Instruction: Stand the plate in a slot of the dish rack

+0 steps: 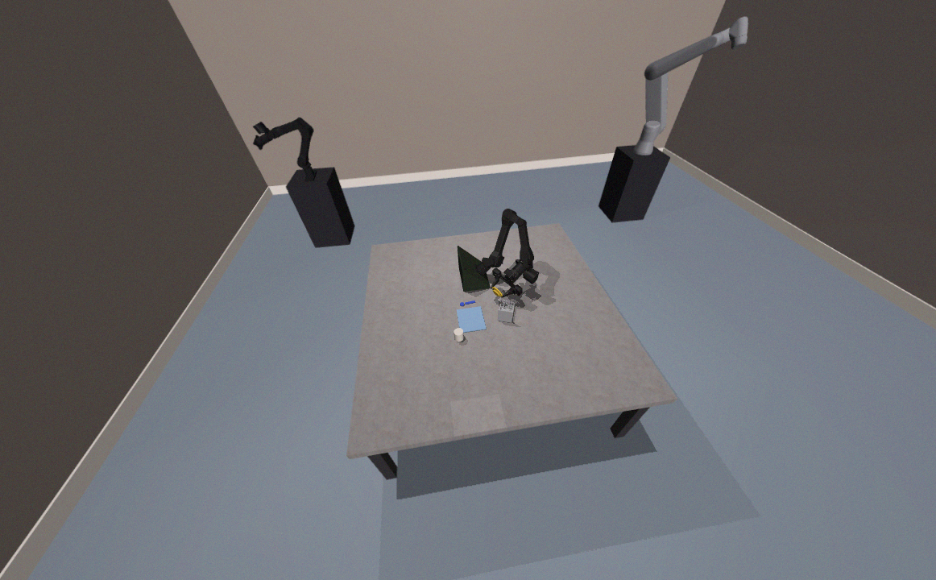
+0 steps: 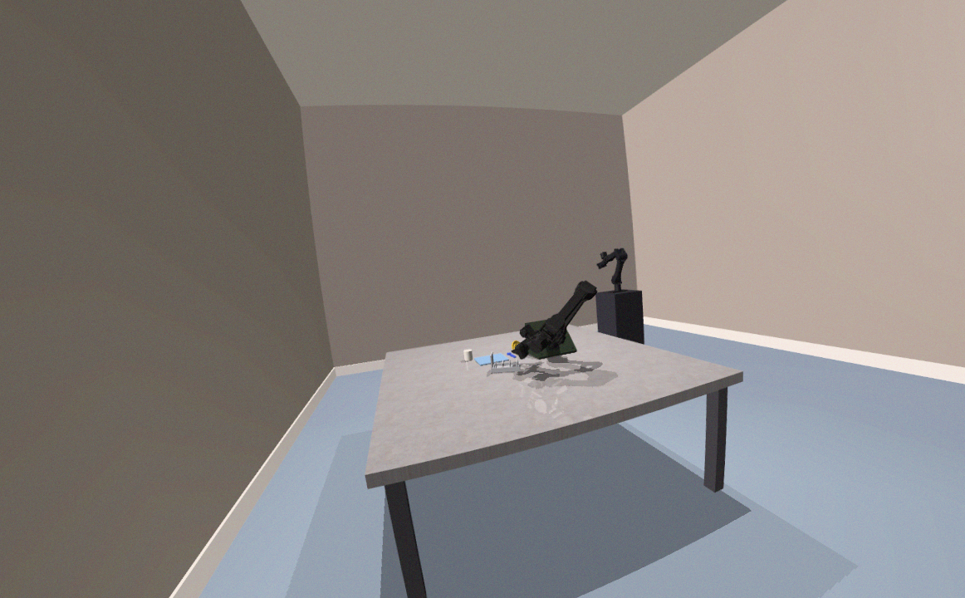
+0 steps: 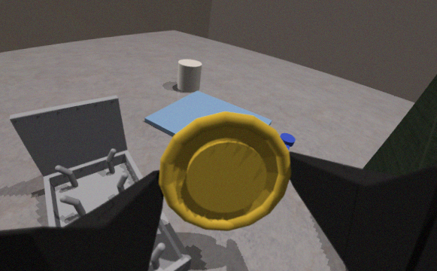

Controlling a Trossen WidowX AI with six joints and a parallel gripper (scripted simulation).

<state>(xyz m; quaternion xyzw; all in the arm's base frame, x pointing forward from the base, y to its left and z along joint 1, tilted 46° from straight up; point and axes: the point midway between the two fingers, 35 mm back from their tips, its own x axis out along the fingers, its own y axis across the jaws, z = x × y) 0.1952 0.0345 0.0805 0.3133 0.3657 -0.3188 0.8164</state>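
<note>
The grey dish rack is 70 mm ahead of my gripper tip, 60 mm below it and 40 mm to the left of it. Round my gripper tip: blue spoon (160 mm to the right, 80 mm below, 20 mm behind); yellow plate (10 mm to the left); light blue mat (140 mm to the right, 90 mm ahead, 80 mm below).
</note>
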